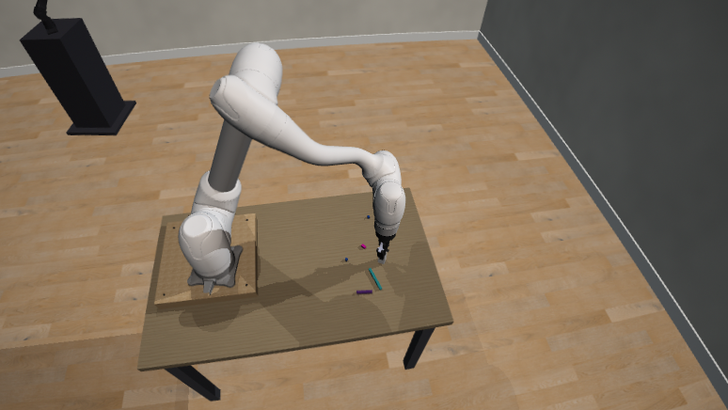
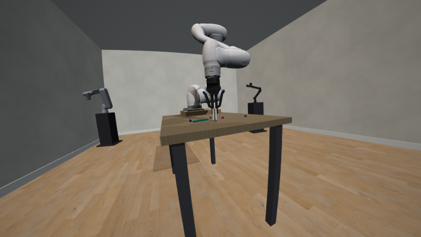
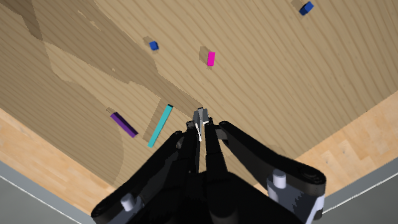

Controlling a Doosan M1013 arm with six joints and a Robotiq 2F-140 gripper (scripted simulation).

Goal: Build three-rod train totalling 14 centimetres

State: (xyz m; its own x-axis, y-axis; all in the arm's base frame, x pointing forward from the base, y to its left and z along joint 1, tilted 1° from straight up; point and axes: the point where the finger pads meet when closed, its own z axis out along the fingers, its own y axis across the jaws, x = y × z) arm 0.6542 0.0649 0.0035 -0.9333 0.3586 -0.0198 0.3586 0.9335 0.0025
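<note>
My gripper is now 80 mm to the left of the turquoise rod, 30 mm past it and 30 mm above it. The rest, counted from my hand: purple rod (140 mm to the right, 70 mm behind, 30 mm below); then grey rod (30 mm below); then magenta rod (70 mm to the left, 70 mm behind, 30 mm below).
</note>
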